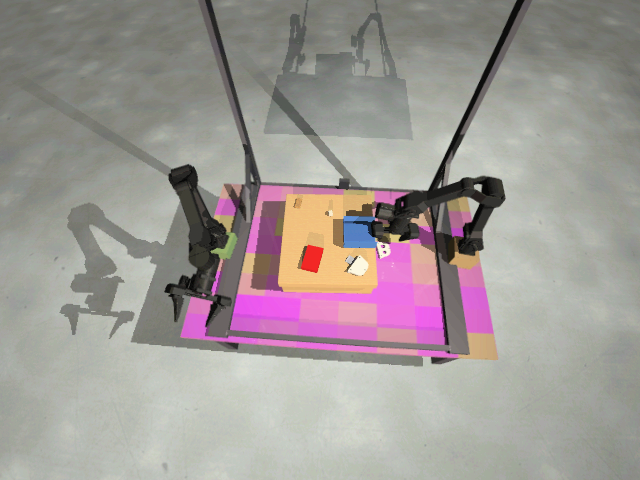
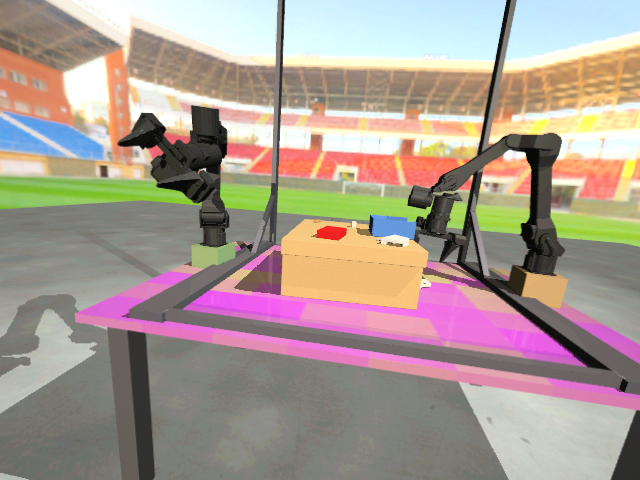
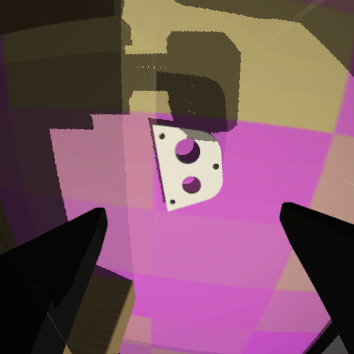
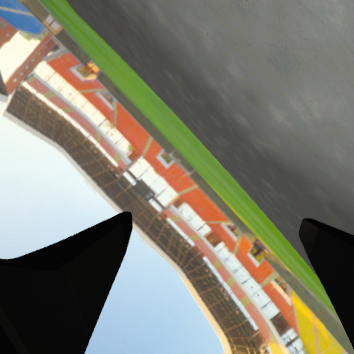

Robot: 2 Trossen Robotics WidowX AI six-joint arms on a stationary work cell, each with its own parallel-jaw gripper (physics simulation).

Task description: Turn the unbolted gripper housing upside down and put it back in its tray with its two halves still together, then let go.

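Places are measured from the left arm's base along level axes (x back, y right, z up), in centimetres.
Where they show: left gripper, between the fingertips: (image 1: pixel 388 240) (image 3: pixel 194 213); right gripper, between the fingertips: (image 1: pixel 191 324) (image 2: pixel 138 164) (image 4: pixel 217 223); left arm's base, origin of its link: (image 1: pixel 466 247) (image 2: pixel 538 271); right arm's base, origin of its link: (image 1: pixel 219 241) (image 2: pixel 214 244).
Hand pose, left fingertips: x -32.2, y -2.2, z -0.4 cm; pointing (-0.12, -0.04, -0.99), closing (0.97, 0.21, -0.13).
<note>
Things, the pixels of their top centre, and the offset from my left fingertips.
- chunky white part, centre of its top: (image 2: pixel 397 237) (image 1: pixel 359 266) dz +9.4, dx -10.7, dy -18.1 cm
- blue open tray, centre of its top: (image 2: pixel 391 218) (image 1: pixel 360 228) dz +12.8, dx -12.7, dy -4.4 cm
- large wooden box, centre of its top: (image 2: pixel 351 231) (image 1: pixel 328 235) dz +7.5, dx -24.4, dy -6.4 cm
- red block, centre of its top: (image 2: pixel 332 229) (image 1: pixel 312 257) dz +9.5, dx -28.3, dy -17.8 cm
- small brown piece, centre of its top: (image 1: pixel 298 202) dz +8.2, dx -39.3, dy +6.2 cm
- small white piece, centre of its top: (image 2: pixel 353 221) (image 1: pixel 330 211) dz +9.5, dx -25.2, dy +3.3 cm
A flat white piece with two round holes and small screw holes (image 1: pixel 383 255) (image 2: pixel 425 283) (image 3: pixel 202 170) lies on the table beside the wooden box. A chunky white part (image 1: pixel 357 265) (image 2: pixel 395 240) lies on the box top with a small grey piece against it. I cannot tell which is the housing, or whether its halves are together. A blue open tray (image 1: pixel 359 237) (image 2: pixel 390 227) stands on the box. My left gripper (image 1: pixel 395 235) (image 2: pixel 433 248) (image 3: pixel 194 213) is open and empty, above the table near the flat piece. My right gripper (image 1: pixel 193 322) (image 2: pixel 139 163) (image 4: pixel 217 223) is open and empty, far left.
The large wooden box (image 1: pixel 330 279) (image 2: pixel 351 279) stands mid-table. A red block (image 1: pixel 312 258) (image 2: pixel 331 232), a small brown piece (image 1: pixel 297 203) and a small white piece (image 1: pixel 329 212) (image 2: pixel 354 224) are on it. Dark frame rails edge the table, with tall posts at the back.
</note>
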